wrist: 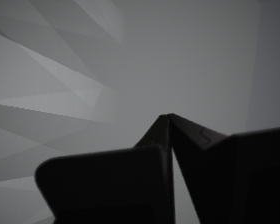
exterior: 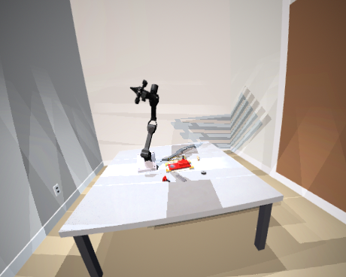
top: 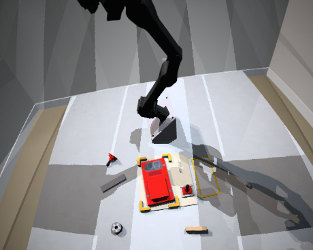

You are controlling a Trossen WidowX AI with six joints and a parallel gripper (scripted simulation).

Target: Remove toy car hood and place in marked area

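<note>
Now: gripper tip 380 mm short of the red hood, 30 mm to the right of it and 690 mm above it. Round my gripper tip: wooden block (570 mm ahead, 120 mm to the left, 720 mm below); grey strip (290 mm ahead, 160 mm to the right, 730 mm below).
</note>
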